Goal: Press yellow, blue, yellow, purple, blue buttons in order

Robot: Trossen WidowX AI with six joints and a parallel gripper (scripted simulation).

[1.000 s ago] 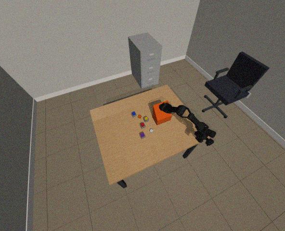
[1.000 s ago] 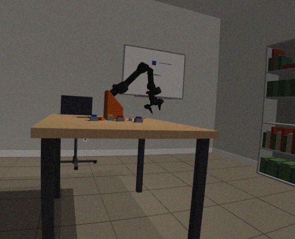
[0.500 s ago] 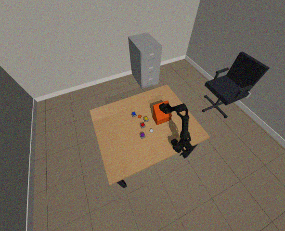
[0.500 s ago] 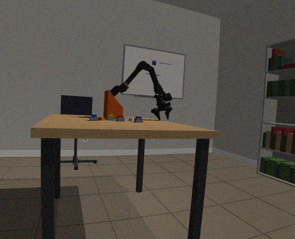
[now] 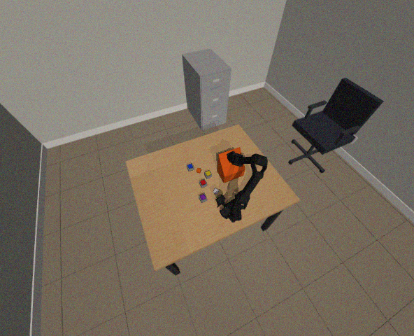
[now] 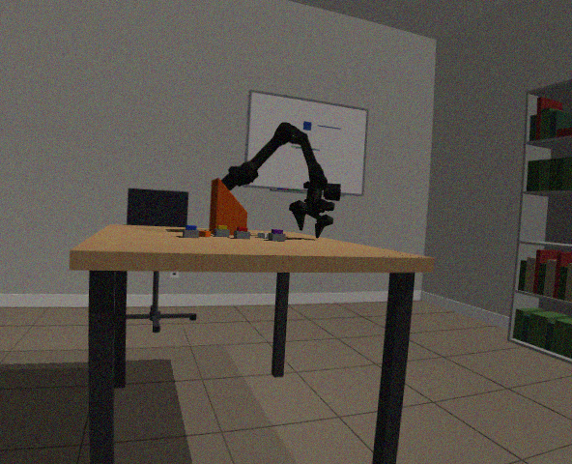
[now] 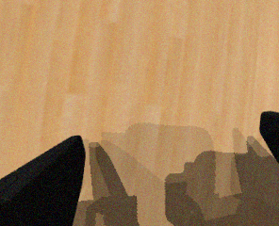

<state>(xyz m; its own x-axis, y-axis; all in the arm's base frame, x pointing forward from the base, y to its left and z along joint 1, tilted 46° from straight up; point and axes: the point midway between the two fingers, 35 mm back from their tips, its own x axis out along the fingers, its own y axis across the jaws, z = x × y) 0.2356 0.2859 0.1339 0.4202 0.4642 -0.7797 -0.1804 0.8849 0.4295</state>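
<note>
My gripper tip is 16 cm to the left of the purple button, 6 cm short of it and 1 cm below it. The rest, counted from my gripper tip: small pale block: 16 cm to the right, 5 cm behind, 1 cm below; red button: 27 cm to the right, 1 cm ahead, 1 cm above; yellow button: 32 cm to the right, 6 cm behind, 1 cm above.
</note>
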